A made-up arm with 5 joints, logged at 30 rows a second.
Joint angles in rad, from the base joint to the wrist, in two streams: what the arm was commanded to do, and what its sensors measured. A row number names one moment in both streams.
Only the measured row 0 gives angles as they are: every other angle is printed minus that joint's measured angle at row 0.
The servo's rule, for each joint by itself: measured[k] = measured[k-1] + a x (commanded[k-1-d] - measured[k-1]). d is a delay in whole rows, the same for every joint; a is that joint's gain. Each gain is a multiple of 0.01, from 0.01 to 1. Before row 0 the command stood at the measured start. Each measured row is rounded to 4 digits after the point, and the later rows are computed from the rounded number. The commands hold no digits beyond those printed.
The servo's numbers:
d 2
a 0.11 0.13 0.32 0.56 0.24
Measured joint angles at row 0:
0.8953, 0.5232, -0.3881, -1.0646, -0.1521
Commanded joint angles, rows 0 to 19:
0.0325, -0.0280, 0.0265, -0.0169, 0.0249
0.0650, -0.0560, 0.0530, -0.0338, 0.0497
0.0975, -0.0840, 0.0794, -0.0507, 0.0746
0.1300, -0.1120, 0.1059, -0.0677, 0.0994
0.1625, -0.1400, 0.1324, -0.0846, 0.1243
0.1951, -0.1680, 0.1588, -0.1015, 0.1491
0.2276, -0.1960, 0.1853, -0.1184, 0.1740
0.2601, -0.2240, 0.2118, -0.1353, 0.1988
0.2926, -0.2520, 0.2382, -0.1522, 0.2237
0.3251, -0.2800, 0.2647, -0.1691, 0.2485
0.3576, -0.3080, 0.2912, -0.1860, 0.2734
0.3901, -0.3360, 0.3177, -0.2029, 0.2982
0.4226, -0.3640, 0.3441, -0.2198, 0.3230
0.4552, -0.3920, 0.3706, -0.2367, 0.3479
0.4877, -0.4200, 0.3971, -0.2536, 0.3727
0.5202, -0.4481, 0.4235, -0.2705, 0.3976
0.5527, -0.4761, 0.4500, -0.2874, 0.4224
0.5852, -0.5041, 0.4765, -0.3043, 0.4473
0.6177, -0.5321, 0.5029, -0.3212, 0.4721
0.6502, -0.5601, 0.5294, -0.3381, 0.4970
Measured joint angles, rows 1 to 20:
0.0000, 0.0000, 0.0000, 0.0000, 0.0000
0.0000, 0.0000, 0.0000, 0.0000, 0.0000
0.0036, -0.0036, 0.0085, -0.0095, 0.0060
0.0104, -0.0104, 0.0227, -0.0231, 0.0165
0.0200, -0.0200, 0.0408, -0.0386, 0.0304
0.0321, -0.0320, 0.0616, -0.0549, 0.0470
0.0464, -0.0460, 0.0843, -0.0715, 0.0656
0.0628, -0.0619, 0.1081, -0.0883, 0.0856
0.0809, -0.0793, 0.1328, -0.1052, 0.1068
0.1006, -0.0981, 0.1581, -0.1221, 0.1289
0.1217, -0.1181, 0.1837, -0.1390, 0.1517
0.1441, -0.1391, 0.2096, -0.1559, 0.1749
0.1676, -0.1611, 0.2357, -0.1728, 0.1985
0.1921, -0.1838, 0.2619, -0.1897, 0.2224
0.2175, -0.2072, 0.2882, -0.2066, 0.2465
0.2436, -0.2312, 0.3146, -0.2235, 0.2708
0.2705, -0.2557, 0.3410, -0.2404, 0.2953
0.2980, -0.2807, 0.3674, -0.2573, 0.3199
0.3260, -0.3061, 0.3938, -0.2742, 0.3445
0.3545, -0.3318, 0.4203, -0.2911, 0.3692

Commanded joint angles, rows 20 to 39:
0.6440, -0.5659, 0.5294, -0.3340, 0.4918
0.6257, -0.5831, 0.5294, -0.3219, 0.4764
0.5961, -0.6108, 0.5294, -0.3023, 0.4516
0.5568, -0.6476, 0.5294, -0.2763, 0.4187
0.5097, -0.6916, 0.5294, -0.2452, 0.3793
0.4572, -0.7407, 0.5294, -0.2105, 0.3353
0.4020, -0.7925, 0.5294, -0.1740, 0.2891
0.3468, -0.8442, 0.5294, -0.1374, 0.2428
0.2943, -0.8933, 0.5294, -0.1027, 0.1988
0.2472, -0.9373, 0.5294, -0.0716, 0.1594
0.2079, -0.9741, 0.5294, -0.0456, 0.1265
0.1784, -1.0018, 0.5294, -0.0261, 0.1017
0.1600, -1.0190, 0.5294, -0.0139, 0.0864
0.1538, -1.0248, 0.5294, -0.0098, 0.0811
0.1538, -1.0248, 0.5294, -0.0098, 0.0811
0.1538, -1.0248, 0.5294, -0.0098, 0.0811
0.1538, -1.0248, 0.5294, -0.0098, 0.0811
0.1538, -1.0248, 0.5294, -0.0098, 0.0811
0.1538, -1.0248, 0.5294, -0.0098, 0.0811
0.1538, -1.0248, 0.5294, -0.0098, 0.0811
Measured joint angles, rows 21 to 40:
0.3835, -0.3578, 0.4467, -0.3080, 0.3939
0.4128, -0.3841, 0.4732, -0.3249, 0.4186
0.4382, -0.4077, 0.4912, -0.3300, 0.4362
0.4588, -0.4305, 0.5034, -0.3255, 0.4458
0.4739, -0.4539, 0.5117, -0.3125, 0.4472
0.4830, -0.4791, 0.5174, -0.2922, 0.4404
0.4859, -0.5067, 0.5212, -0.2659, 0.4257
0.4827, -0.5371, 0.5238, -0.2349, 0.4040
0.4738, -0.5703, 0.5256, -0.2008, 0.3764
0.4598, -0.6059, 0.5268, -0.1653, 0.3443
0.4416, -0.6433, 0.5276, -0.1302, 0.3094
0.4202, -0.6815, 0.5282, -0.0974, 0.2734
0.3968, -0.7195, 0.5286, -0.0684, 0.2381
0.3728, -0.7562, 0.5289, -0.0447, 0.2054
0.3494, -0.7904, 0.5291, -0.0275, 0.1768
0.3279, -0.8209, 0.5292, -0.0176, 0.1538
0.3087, -0.8474, 0.5293, -0.0132, 0.1364
0.2917, -0.8705, 0.5293, -0.0113, 0.1231
0.2765, -0.8906, 0.5293, -0.0105, 0.1130
0.2630, -0.9080, 0.5293, -0.0101, 0.1053

